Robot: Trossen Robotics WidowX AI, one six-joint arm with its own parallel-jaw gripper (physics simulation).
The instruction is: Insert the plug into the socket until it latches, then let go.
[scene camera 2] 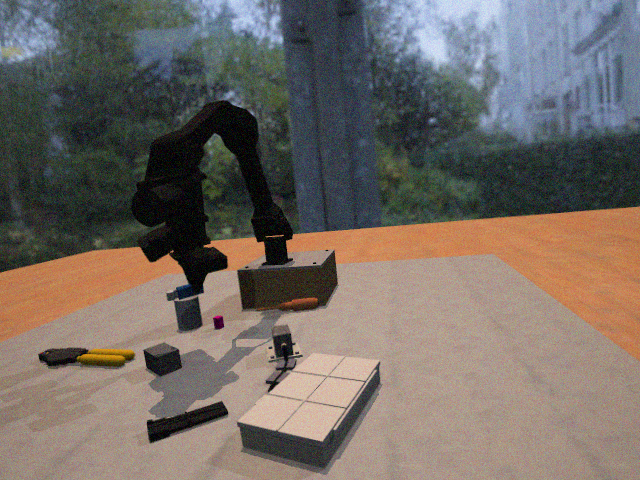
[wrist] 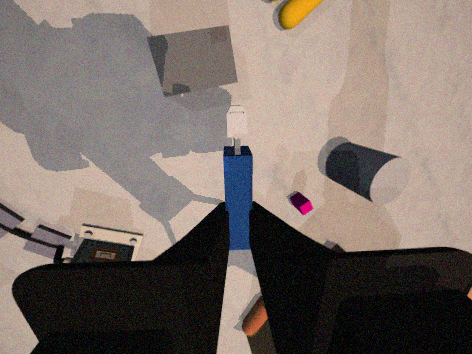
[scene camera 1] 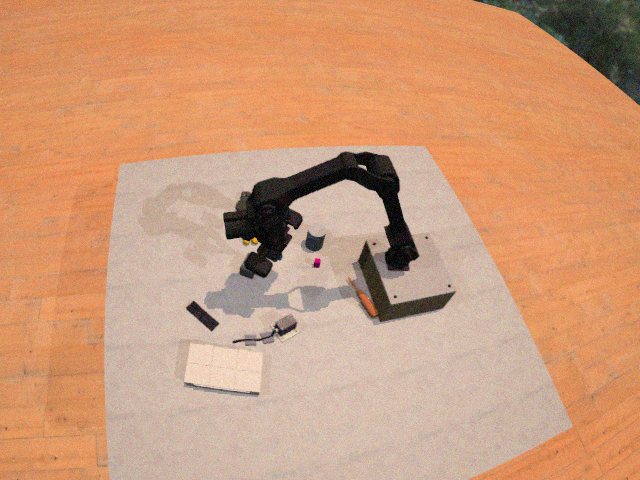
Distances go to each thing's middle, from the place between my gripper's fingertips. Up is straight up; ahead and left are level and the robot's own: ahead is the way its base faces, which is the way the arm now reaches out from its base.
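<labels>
There is the blue plug (wrist: 238, 160), 20 mm ahead of my hand and 10 mm to the right of it, and going by their middles it is the nearest to my hand of the things named here. A dark cube (scene camera 2: 162, 359) sits 100 mm below my hand, 70 mm ahead of it and 40 mm to the right of it. I also see a socket (scene camera 2: 281, 334), 100 mm below my hand as well, 30 mm behind it and 160 mm to the left of it. The black bar (scene camera 2: 159, 429) is 110 mm below my hand, 200 mm ahead of it and 130 mm to the left of it, which makes the bar, going by their middles, the farthest from my hand of the things named here.
</labels>
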